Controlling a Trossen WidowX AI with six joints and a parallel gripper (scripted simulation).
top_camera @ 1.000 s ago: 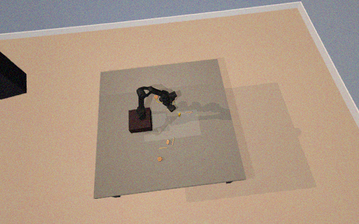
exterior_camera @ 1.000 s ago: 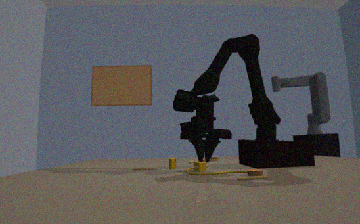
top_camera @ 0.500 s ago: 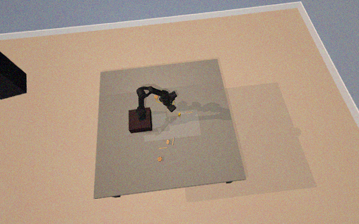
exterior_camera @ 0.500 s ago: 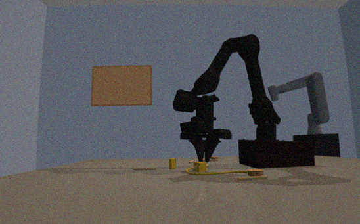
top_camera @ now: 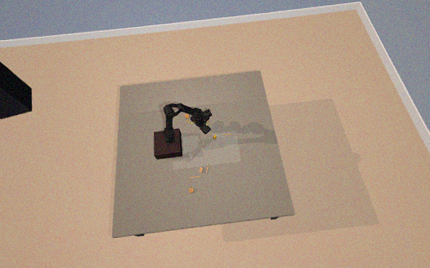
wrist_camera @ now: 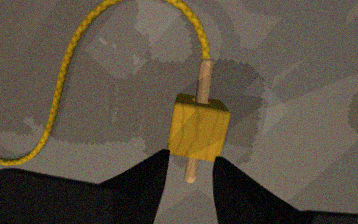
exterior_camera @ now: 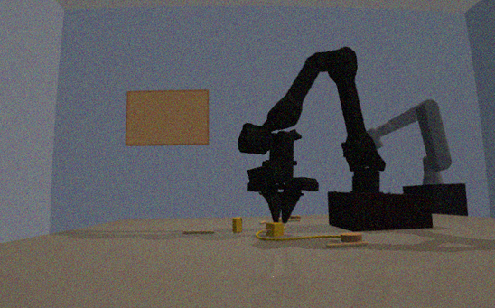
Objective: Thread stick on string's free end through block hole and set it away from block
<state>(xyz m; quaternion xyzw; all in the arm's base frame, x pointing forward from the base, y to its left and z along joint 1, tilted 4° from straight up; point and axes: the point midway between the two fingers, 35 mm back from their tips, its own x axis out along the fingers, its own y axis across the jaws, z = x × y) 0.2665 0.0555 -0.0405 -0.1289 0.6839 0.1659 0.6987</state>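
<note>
Right now the thin wooden stick is 30 mm ahead of my gripper tip, 20 mm below it and 10 mm to the left of it. Round my gripper tip: round wooden button (170 mm to the left, 90 mm behind, 20 mm below).
</note>
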